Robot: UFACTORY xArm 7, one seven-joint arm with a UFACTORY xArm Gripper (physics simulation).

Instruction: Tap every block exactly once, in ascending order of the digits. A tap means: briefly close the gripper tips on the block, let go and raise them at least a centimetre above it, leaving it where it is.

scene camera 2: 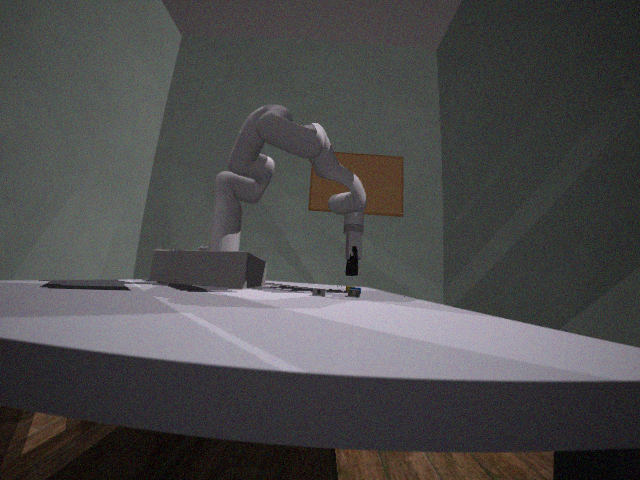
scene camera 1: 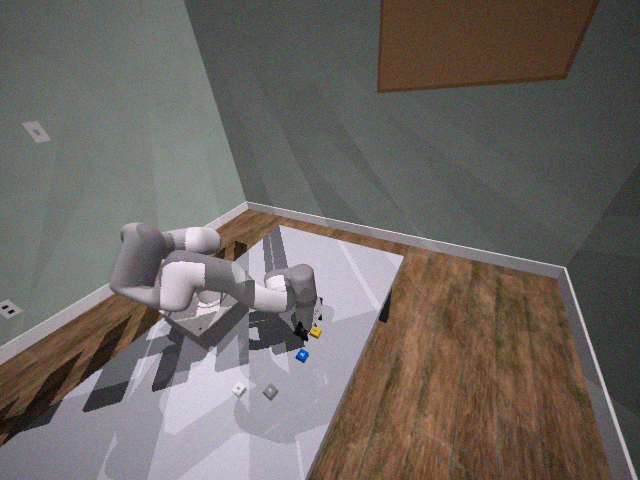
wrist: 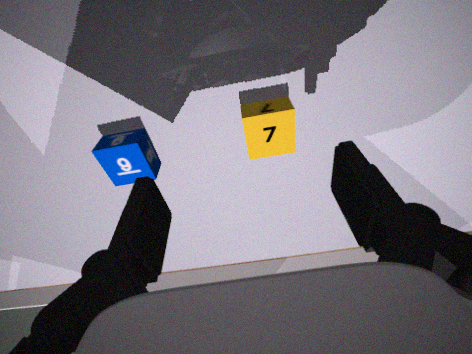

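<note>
My gripper (scene camera 1: 311, 323) (scene camera 2: 352, 274) (wrist: 245, 180) is open and empty, pointing down above the table. A yellow block (scene camera 1: 315, 332) (scene camera 2: 347, 288) (wrist: 271, 134) with a 7 lies below it; in the wrist view it is between the fingertips sideways and slightly beyond them. A blue block (scene camera 1: 302, 355) (scene camera 2: 355, 292) (wrist: 125, 164) with an underlined 9 lies by the left fingertip in the wrist view, its near corner partly covered. A white block (scene camera 1: 238, 389) and a grey block (scene camera 1: 270, 391) lie farther off in scene camera 1; their digits are too small to read.
The blocks are on a pale table (scene camera 1: 356, 289) (scene camera 2: 465, 351) crossed by shadows. The arm's base box (scene camera 1: 204, 328) (scene camera 2: 199, 268) stands on it. The table edge runs to the right of the blocks in scene camera 1, with wooden floor (scene camera 1: 465, 361) beyond.
</note>
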